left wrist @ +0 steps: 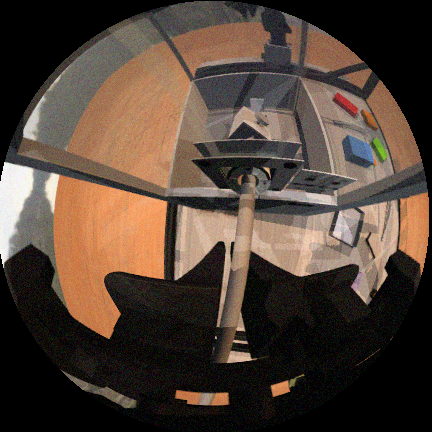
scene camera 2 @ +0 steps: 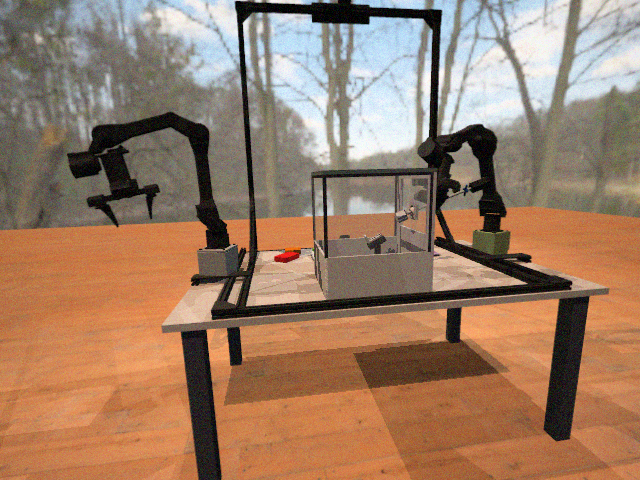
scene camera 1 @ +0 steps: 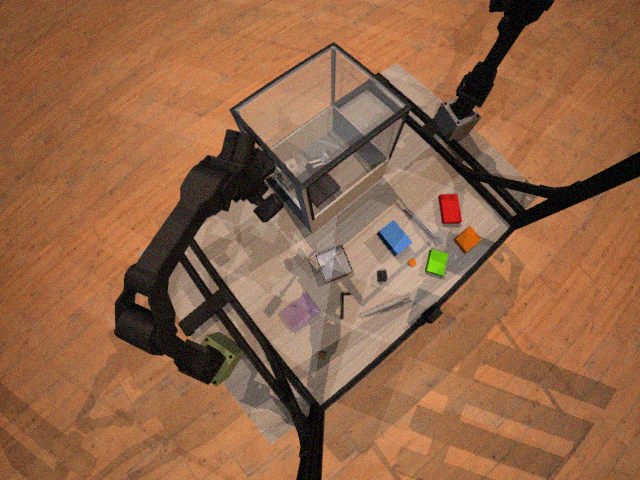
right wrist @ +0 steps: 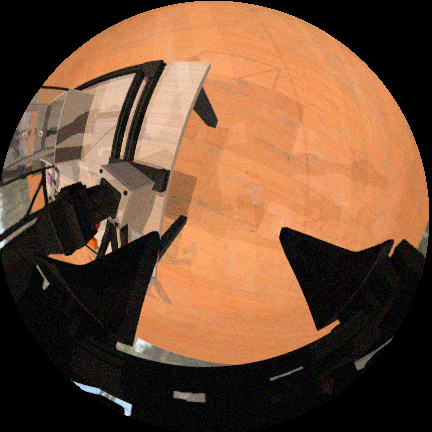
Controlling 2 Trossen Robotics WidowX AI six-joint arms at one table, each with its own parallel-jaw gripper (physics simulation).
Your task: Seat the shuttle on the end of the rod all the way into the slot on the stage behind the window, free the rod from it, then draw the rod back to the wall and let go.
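Frame: origin at the left arm's base, x down, y back, z left, level; centimetres.
Seen in the pictures: left gripper, fingertip midpoint: [left wrist: 226, 246]; right gripper, fingertip midpoint: [scene camera 2: 135, 223] [right wrist: 221, 235]; left arm's base, origin of the base link: [scene camera 2: 491, 230] [scene camera 1: 210, 360]; right arm's base, origin of the base link: [scene camera 2: 217, 247] [scene camera 1: 461, 109] [right wrist: 107, 198].
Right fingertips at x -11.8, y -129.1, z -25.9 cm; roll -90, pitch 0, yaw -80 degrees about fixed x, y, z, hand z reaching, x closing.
Note:
Pixels of each thing's top centre, then the offset from my right fingertips to it. "spot": a spot on its surface instead.
- round port, surface spot: [left wrist: 261, 181] spot: dx -1.3, dy +79.3, dz +34.1 cm
- pale shuttle, middle of its top: [left wrist: 247, 113] [scene camera 1: 288, 161] [scene camera 2: 401, 209] dx -1.3, dy +74.4, dz +33.2 cm
- box's dark frame, surface spot: [scene camera 1: 268, 89] spot: dx -13.6, dy +65.7, dz +42.3 cm
- small tray, middle of its top: [left wrist: 350, 222] [scene camera 1: 333, 262] [right wrist: 53, 176] dx +19.4, dy +87.7, dz +11.8 cm
- purple pad, middle of its top: [scene camera 1: 299, 312] dx +20.1, dy +105.6, dz +12.9 cm
- black hex key, middle of its top: [scene camera 1: 345, 305] dx +20.8, dy +96.8, dz +2.1 cm
My left gripper [left wrist: 226, 246] is shut on the rod [left wrist: 243, 227] [scene camera 2: 455, 195] outside the glass-topped box. The rod runs through the round port [left wrist: 261, 181] in the box wall [left wrist: 215, 170]. In scene camera 2 a pale shuttle [scene camera 2: 402, 216] shows inside the box near that wall, above and apart from the tilted grey stage [scene camera 2: 375, 241]. In the left wrist view the wall hides the rod's far end, and the slot cannot be made out. My right gripper [right wrist: 221, 235] [scene camera 2: 133, 221] is open and empty, beyond the table's edge.
The box's dark frame [scene camera 1: 268, 89] stands at the table's back. Blue [scene camera 1: 394, 237], red [scene camera 1: 450, 208], orange [scene camera 1: 468, 239] and green [scene camera 1: 437, 262] blocks lie on the table, with a small tray [scene camera 1: 349, 265], a purple pad [scene camera 1: 299, 312] and a black hex key [scene camera 1: 341, 305].

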